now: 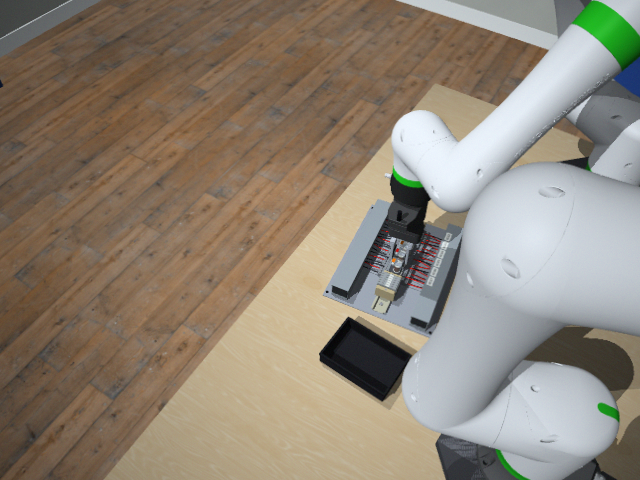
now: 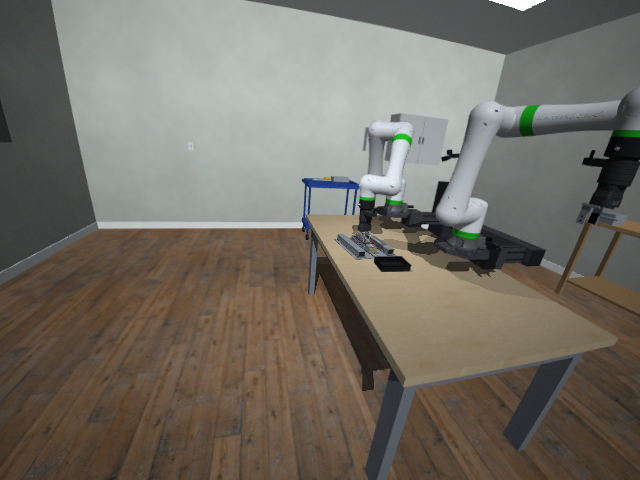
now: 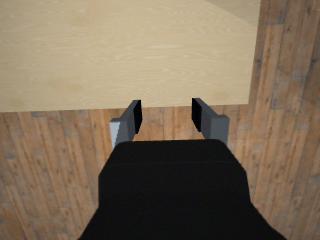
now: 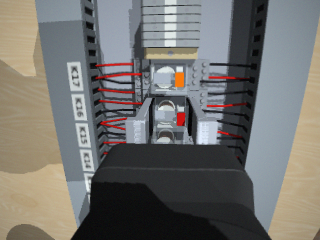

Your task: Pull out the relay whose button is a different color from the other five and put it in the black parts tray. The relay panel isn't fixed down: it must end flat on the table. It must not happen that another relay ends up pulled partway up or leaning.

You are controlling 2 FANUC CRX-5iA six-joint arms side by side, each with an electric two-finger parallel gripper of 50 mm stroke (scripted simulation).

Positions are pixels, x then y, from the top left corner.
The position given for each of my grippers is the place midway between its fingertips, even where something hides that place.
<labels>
my left gripper: image 2 585,223; image 3 166,109; not seen in image 1 (out of frame); not seen in image 4 (out of frame)
relay panel: image 1; image 2; image 4 75,48; not seen in image 3 (out of frame)
same spot on relay panel: (image 2: pixel 356 248) = (image 1: pixel 343 270)
</labels>
